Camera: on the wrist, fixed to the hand. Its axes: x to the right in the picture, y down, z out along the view.
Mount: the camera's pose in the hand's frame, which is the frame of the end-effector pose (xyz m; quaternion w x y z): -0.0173 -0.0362 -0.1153 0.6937 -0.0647 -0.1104 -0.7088
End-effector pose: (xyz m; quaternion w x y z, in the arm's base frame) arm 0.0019 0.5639 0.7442 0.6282 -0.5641 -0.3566 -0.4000
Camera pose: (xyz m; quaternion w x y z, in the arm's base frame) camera -0.0386 0.4494 0.7314 0.0764 -0.2234 -0.6907 -0.6835
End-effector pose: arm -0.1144 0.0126 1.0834 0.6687 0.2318 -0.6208 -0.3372
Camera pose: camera -0.0066 -0.0112 1.0313 0.1713 0.5203 -0.3184 -0.7737
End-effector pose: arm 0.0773 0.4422 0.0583 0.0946 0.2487 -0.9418 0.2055
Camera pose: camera 0.1193 0.4710 0.1693 0.1234 0.8566 -0.5008 -0.0129
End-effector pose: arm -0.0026 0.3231 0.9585 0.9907 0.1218 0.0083 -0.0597
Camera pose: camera -0.0243 0.3182 0.8385 0.6537 0.0079 -0.0134 -0.7566
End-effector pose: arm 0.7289 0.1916 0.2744 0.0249 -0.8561 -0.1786 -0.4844
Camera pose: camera 0.6143 0.1957 0.3162 0.4012 0.5224 0.7021 0.2707
